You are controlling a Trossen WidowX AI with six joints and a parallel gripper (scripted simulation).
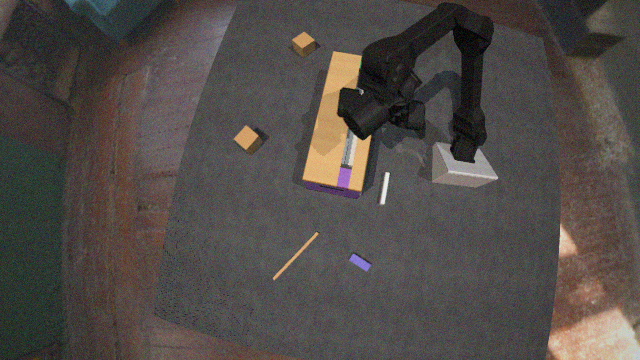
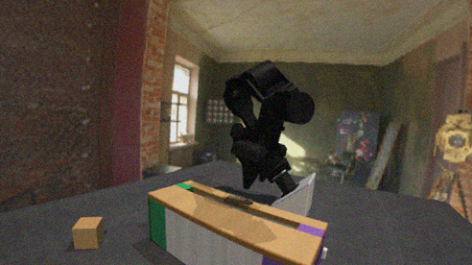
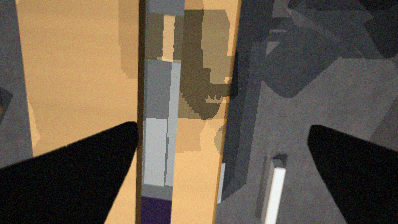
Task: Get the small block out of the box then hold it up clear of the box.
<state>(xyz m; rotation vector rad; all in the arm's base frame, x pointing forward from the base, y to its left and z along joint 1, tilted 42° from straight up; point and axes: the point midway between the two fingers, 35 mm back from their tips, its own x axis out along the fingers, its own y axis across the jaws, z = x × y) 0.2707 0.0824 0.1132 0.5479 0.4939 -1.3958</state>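
The long box lies 110 mm below my gripper tip, 30 mm ahead of it and 20 mm to the right of it. Round my gripper tip: thin tan rod: 360 mm to the left, 170 mm below, 150 mm ahead.
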